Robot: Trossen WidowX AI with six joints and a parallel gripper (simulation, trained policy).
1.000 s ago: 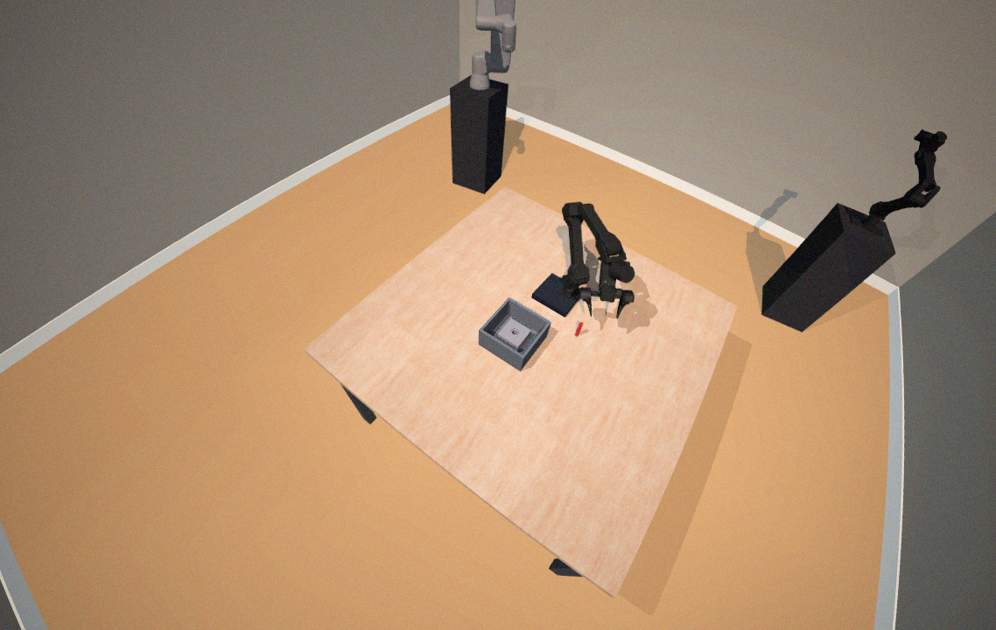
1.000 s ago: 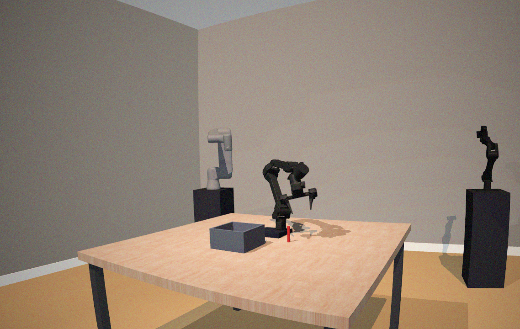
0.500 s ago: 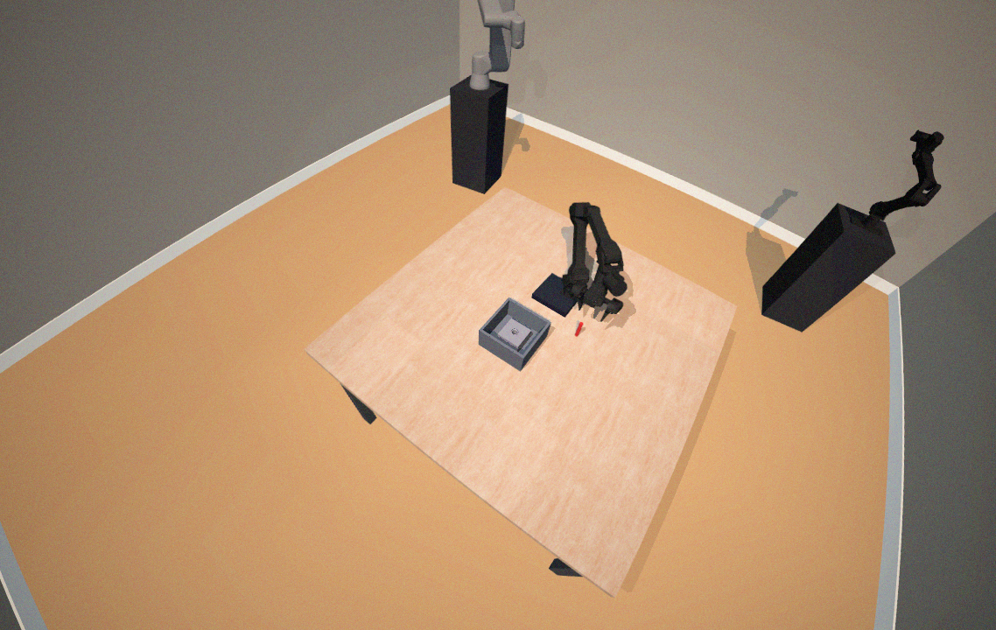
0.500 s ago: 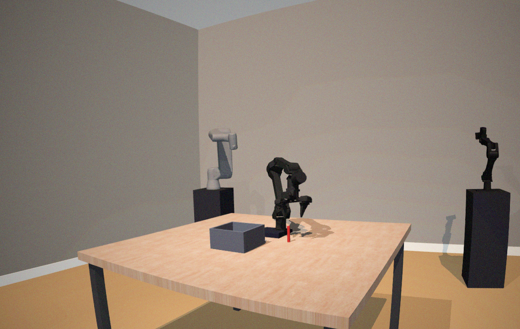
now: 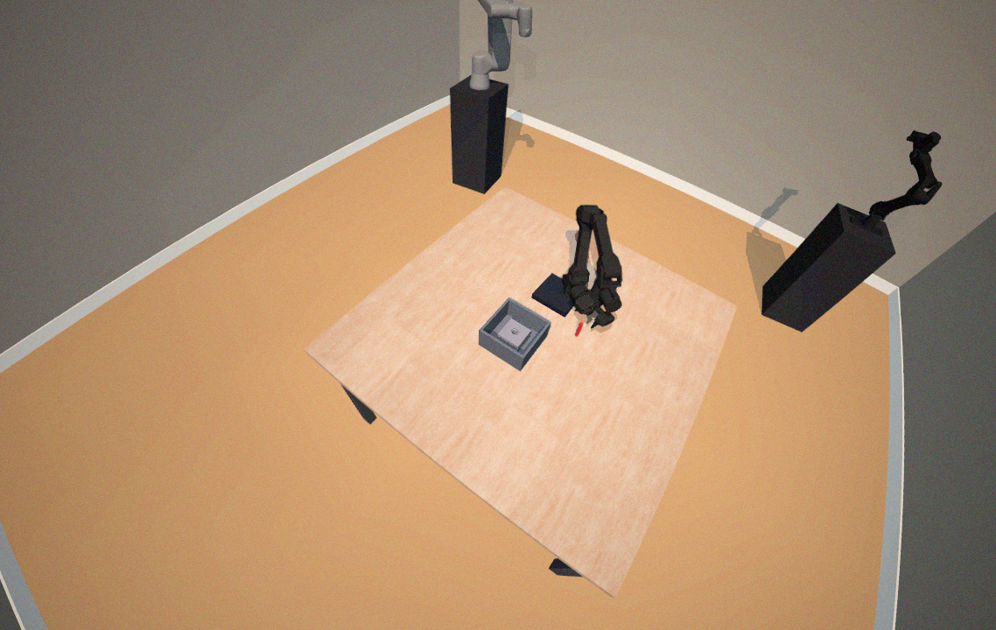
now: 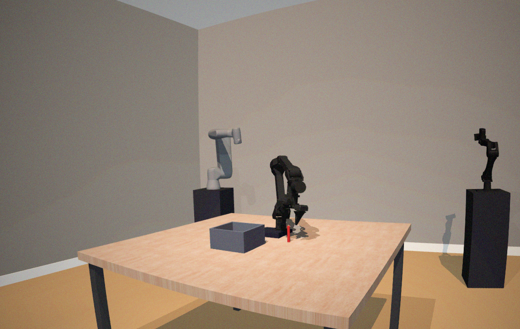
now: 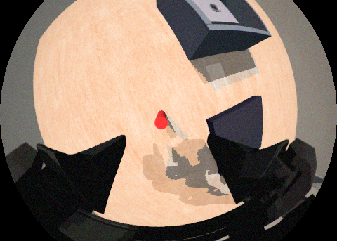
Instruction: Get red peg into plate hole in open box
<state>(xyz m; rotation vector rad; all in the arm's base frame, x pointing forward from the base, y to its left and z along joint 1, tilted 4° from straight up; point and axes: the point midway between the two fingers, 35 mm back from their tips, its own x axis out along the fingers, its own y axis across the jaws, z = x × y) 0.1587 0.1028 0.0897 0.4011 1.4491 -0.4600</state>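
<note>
The red peg is 20 mm ahead of my gripper tip and 50 mm below it. Round my gripper tip: grey box (160 mm ahead, 210 mm to the right, 60 mm below); then light plate (160 mm ahead, 210 mm to the right, 40 mm below).
</note>
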